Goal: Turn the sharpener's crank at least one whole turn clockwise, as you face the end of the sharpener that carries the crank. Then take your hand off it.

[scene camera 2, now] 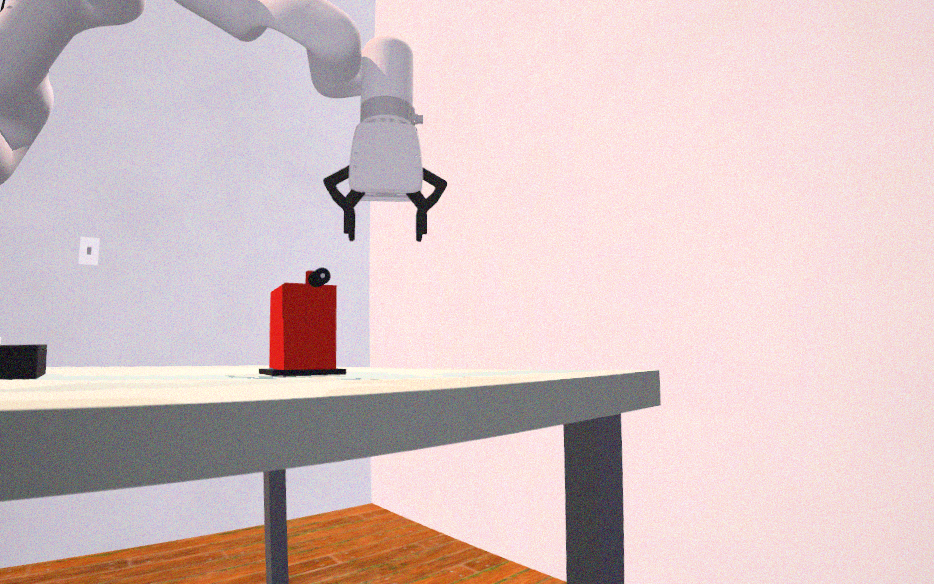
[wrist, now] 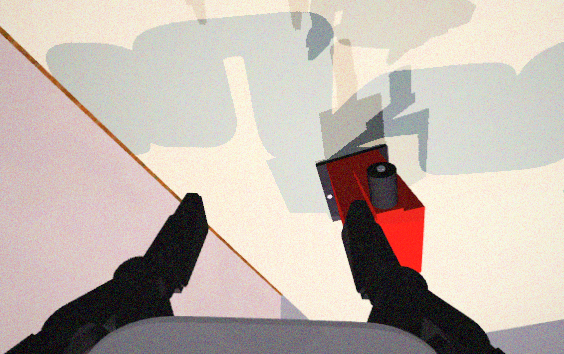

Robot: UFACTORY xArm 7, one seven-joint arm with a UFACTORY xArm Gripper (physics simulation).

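Frame: origin at the arm's base, x back, y left, z down, level; metres.
Where they show: gripper, fingertip midpoint: (scene camera 2: 385, 239) (wrist: 276, 214).
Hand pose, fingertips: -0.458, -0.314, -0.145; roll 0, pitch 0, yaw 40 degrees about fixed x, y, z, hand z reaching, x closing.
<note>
After its pixels a point has its place, as x, y, z.
The sharpener is a tall red box (scene camera 2: 309, 330) @[-0.407, -0.209, -0.025] (wrist: 400, 235) @[-0.405, -0.171, -0.091] upright on a thin black base (scene camera 2: 303, 371) @[-0.399, -0.206, 0.032] (wrist: 326, 192) @[-0.470, -0.172, 0.029] on the table. The crank's black round handle (scene camera 2: 318, 276) @[-0.386, -0.263, -0.093] (wrist: 383, 186) @[-0.396, -0.257, -0.105] sticks out at the top of the sharpener; a bit of the red crank arm (scene camera 2: 308, 277) shows beside it in the scene view. My gripper (scene camera 2: 385, 238) @[-0.458, -0.314, -0.145] (wrist: 276, 214) @[-0.458, -0.314, -0.145] is open and empty. It points down, above and to the right of the sharpener in the scene view, apart from the crank. In the wrist view the right finger covers part of the red box.
The pale table (scene camera 2: 440, 406) @[-0.306, -0.560, 0.051] (wrist: 260, 260) @[-0.688, -0.084, 0.037] ends at a right corner in the scene view. A black box (scene camera 2: 23, 361) @[-0.081, -0.118, 0.017] stands on it at the far left. A wall plate (scene camera 2: 88, 250) is on the wall behind. Shadows of the arm lie on the table top in the wrist view.
</note>
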